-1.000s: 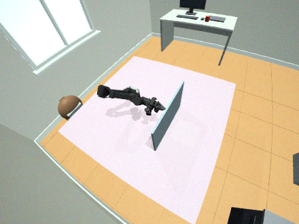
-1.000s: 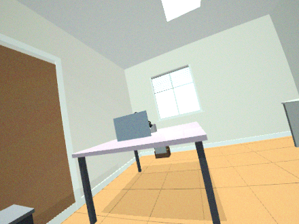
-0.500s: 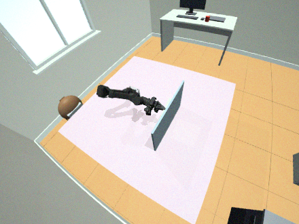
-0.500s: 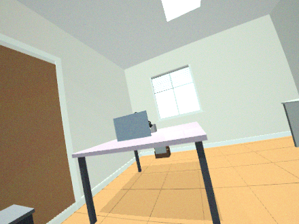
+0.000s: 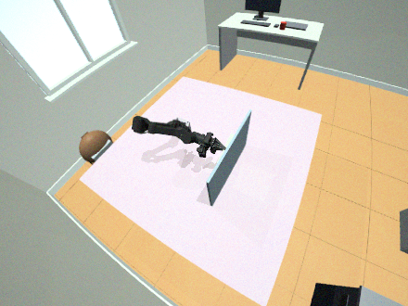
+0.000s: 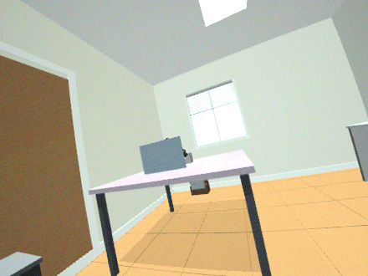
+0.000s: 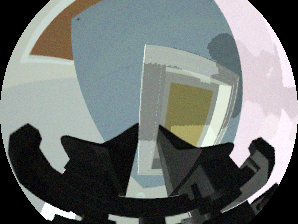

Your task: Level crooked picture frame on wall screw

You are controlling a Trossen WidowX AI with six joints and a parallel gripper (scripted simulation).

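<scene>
Right now my gripper tip is 10 mm short of the picture frame, 20 mm to the right of it and 50 mm above it. Also, from my gripper tip: grey-blue wall panel: 20 mm ahead, 70 mm below.
</scene>
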